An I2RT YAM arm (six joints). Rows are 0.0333 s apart.
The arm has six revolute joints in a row. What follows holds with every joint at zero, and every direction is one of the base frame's. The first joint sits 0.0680 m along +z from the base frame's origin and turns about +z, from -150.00 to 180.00 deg. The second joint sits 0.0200 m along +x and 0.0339 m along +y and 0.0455 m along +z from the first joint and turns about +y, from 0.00 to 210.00 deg. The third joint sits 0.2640 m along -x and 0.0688 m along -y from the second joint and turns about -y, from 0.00 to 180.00 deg. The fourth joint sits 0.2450 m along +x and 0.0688 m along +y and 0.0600 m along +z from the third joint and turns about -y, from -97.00 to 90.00 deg. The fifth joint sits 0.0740 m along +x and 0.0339 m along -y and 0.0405 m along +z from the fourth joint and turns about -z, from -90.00 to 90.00 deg. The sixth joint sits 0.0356 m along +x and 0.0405 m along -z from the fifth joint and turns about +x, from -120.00 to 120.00 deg. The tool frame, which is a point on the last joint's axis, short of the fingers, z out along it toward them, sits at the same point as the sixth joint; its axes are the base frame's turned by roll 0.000, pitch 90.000 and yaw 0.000 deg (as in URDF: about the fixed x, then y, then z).
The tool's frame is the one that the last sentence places.
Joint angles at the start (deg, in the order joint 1, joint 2, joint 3, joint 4, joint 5, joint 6):
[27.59, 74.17, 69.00, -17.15, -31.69, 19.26]
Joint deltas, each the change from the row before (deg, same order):
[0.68, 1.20, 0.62, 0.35, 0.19, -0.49]
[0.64, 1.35, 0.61, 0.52, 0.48, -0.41]
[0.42, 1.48, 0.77, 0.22, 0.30, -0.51]
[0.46, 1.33, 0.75, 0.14, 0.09, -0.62]
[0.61, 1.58, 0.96, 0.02, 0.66, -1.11]
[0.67, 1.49, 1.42, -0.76, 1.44, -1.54]
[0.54, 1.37, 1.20, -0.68, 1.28, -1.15]
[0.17, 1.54, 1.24, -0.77, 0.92, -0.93]
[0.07, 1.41, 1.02, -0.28, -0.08, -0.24]
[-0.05, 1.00, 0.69, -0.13, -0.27, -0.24]
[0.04, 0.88, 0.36, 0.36, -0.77, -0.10]
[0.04, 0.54, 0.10, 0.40, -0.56, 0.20]
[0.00, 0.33, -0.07, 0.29, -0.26, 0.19]
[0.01, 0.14, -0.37, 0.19, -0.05, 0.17]
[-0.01, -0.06, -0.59, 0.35, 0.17, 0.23]
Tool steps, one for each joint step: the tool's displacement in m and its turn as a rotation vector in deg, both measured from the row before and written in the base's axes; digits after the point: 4 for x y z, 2 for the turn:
[0.0032, 0.0055, -0.0015, -0.39, -0.24, 0.66]
[0.0040, 0.0057, -0.0022, -0.45, -0.24, 0.33]
[0.0048, 0.0051, -0.0025, -0.57, -0.05, 0.32]
[0.0039, 0.0050, -0.0021, -0.52, -0.15, 0.59]
[0.0045, 0.0062, -0.0026, -1.01, -0.54, 0.40]
[0.0039, 0.0059, -0.0009, -1.61, -0.86, -0.08]
[0.0037, 0.0051, -0.0016, -1.42, -0.50, -0.18]
[0.0052, 0.0038, -0.0025, -1.32, -0.05, -0.28]
[0.0049, 0.0036, -0.0024, -0.43, 0.40, 0.24]
[0.0037, 0.0021, -0.0018, -0.23, 0.25, 0.29]
[0.0029, 0.0026, -0.0023, 0.18, 0.25, 0.76]
[0.0018, 0.0017, -0.0019, 0.29, 0.34, 0.45]
[0.0012, 0.0009, -0.0019, 0.12, 0.31, 0.15]
[0.0003, 0.0003, -0.0027, -0.08, 0.42, -0.02]
[-0.0002, -0.0003, -0.0026, -0.07, 0.30, -0.26]

